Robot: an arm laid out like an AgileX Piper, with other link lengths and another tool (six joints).
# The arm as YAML. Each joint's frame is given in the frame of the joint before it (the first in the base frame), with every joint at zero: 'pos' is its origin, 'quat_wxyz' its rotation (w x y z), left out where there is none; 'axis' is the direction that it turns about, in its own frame. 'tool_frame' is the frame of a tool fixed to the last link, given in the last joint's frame.
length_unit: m
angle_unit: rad
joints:
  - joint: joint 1
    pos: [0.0, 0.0, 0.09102]
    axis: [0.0, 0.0, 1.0]
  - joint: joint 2
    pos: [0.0, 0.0, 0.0]
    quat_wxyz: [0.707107, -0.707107, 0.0, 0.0]
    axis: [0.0, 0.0, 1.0]
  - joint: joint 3
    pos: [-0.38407, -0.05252, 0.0]
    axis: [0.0, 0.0, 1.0]
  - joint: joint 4
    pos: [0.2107, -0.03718, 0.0]
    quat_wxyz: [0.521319, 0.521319, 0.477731, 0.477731]
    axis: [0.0, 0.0, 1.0]
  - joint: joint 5
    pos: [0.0, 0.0, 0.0]
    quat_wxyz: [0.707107, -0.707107, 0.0, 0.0]
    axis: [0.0, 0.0, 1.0]
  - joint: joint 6
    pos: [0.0, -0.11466, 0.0]
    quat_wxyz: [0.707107, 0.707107, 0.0, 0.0]
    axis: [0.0, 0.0, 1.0]
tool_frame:
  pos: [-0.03, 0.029, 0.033]
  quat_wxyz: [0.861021, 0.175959, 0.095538, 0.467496]
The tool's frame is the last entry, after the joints.
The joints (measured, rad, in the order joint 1, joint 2, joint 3, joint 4, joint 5, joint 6), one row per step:
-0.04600 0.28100 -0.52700 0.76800 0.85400 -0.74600
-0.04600 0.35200 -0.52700 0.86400 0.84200 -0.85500
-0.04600 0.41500 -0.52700 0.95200 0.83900 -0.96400
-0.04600 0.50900 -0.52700 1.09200 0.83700 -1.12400
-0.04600 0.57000 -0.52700 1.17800 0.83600 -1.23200
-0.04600 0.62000 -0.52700 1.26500 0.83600 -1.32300
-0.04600 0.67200 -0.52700 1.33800 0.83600 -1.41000
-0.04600 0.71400 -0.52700 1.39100 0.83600 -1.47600
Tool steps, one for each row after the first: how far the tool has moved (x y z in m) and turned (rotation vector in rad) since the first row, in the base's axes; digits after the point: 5 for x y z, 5 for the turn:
0.01224 0.00515 0.01130 0.00907 0.00282 0.05217
0.02314 0.00975 0.02044 0.01273 -0.00008 0.10200
0.04103 0.01531 0.03462 0.03510 -0.01039 0.16662
0.05392 0.01781 0.04265 0.04474 -0.02324 0.20063
0.06514 0.01944 0.05084 0.06835 -0.03977 0.22427
0.07787 0.02026 0.05684 0.08212 -0.05172 0.24106
0.08876 0.02051 0.06057 0.09079 -0.05879 0.25040

